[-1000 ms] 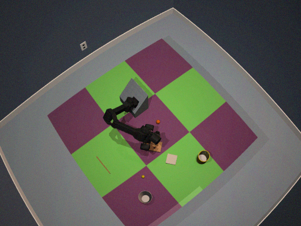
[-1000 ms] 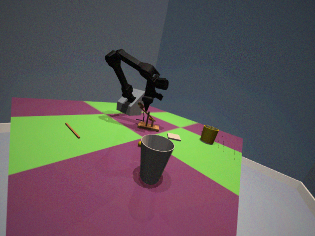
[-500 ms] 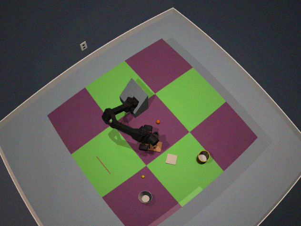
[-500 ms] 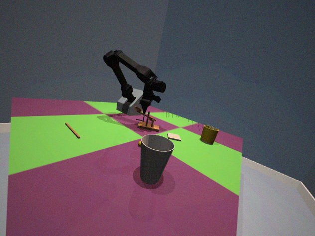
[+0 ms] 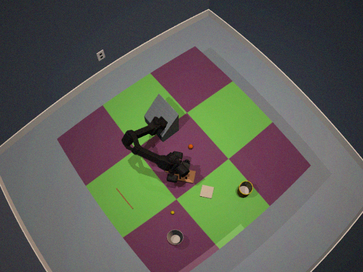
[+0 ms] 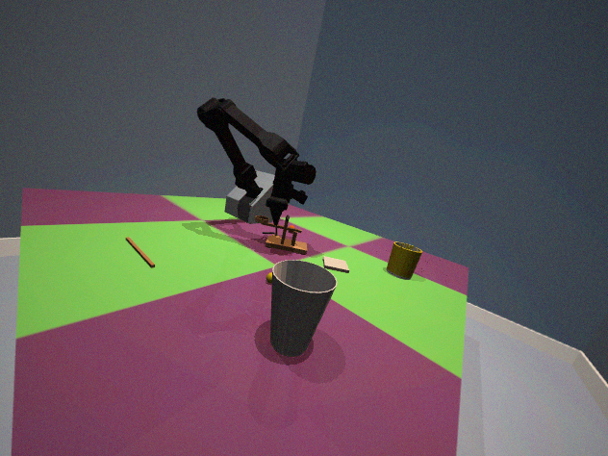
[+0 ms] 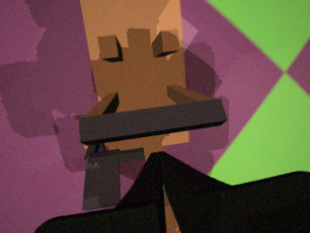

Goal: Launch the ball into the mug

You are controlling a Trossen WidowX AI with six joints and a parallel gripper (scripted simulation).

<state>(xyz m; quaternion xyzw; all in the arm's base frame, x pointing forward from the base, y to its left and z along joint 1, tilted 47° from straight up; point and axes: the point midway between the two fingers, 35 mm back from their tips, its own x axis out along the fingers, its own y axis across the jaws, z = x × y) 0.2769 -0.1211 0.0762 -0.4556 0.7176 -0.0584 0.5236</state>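
Right now the wooden catapult is 20 mm to the left of my gripper tip and 20 mm below it. From my gripper tip the other things lie so: flat beige tile: 220 mm ahead, 70 mm to the left, 70 mm below; small yellow ball: 180 mm ahead, 190 mm to the right, 60 mm below; orange ball: 70 mm behind, 200 mm to the left, 60 mm below.
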